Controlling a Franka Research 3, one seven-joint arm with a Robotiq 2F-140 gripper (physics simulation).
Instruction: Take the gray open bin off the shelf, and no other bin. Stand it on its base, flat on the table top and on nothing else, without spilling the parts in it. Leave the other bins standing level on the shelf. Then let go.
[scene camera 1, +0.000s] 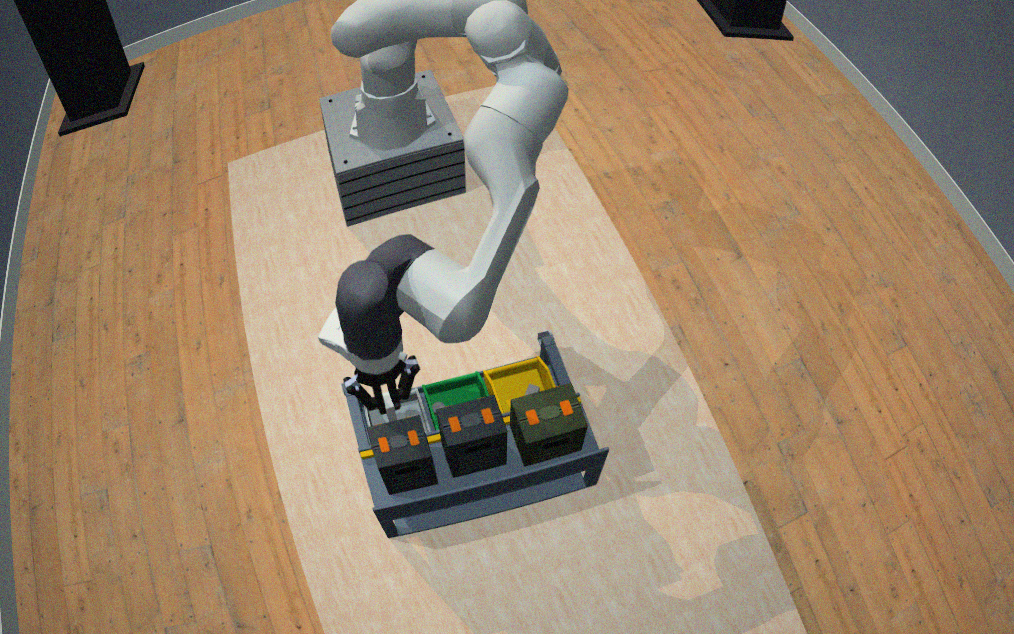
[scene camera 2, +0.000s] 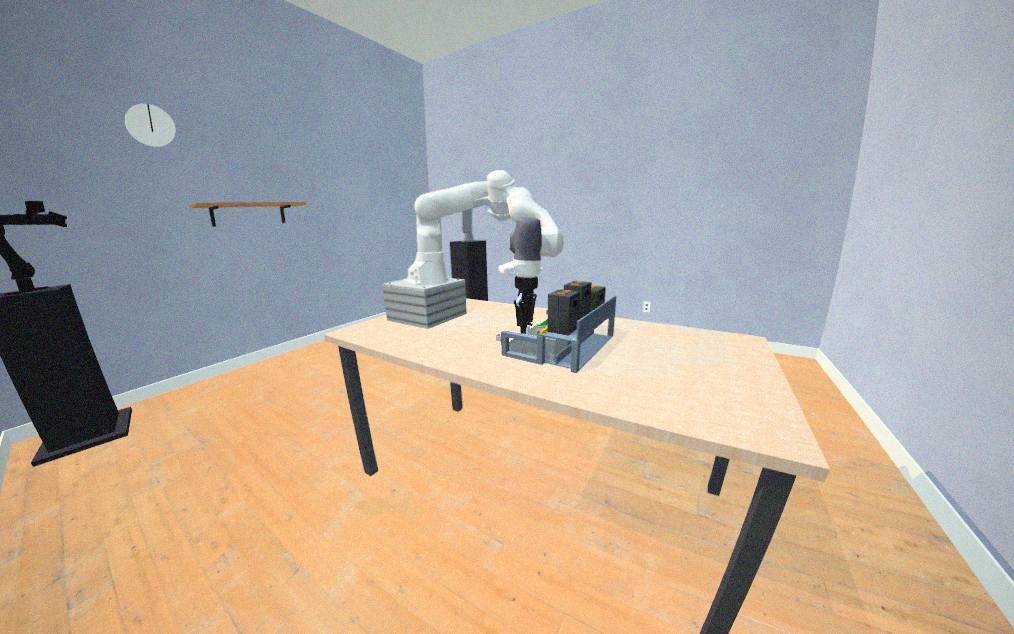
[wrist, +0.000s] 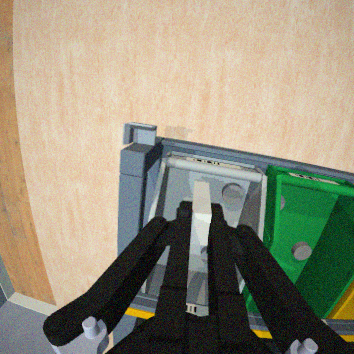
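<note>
The gray open bin (scene camera 1: 413, 408) (wrist: 215, 168) stands in the end place of the shelf (scene camera 1: 486, 489) (scene camera 2: 595, 321) (wrist: 131, 210), beside the green bin (scene camera 1: 453, 391) (wrist: 312, 210). A gray round part (wrist: 233, 192) lies in it. The yellow bin (scene camera 1: 508, 382) (wrist: 345, 311) is beyond the green one. My gripper (scene camera 1: 387, 408) (scene camera 2: 523, 329) (wrist: 199, 191) points down over the gray bin's inside, its fingers shut together with their pale pads meeting. No bin wall is between them. The fingers hide part of the bin's inside; how deep the tips reach is hard to tell.
Two dark boxes (scene camera 1: 403, 446) (scene camera 1: 472, 441) and an olive box (scene camera 1: 549, 427) stand on the shelf close behind the bins. A shelf side post (wrist: 132, 160) rises next to the gray bin. The shelf stands on the table (scene camera 1: 299, 299) (scene camera 2: 673, 396).
</note>
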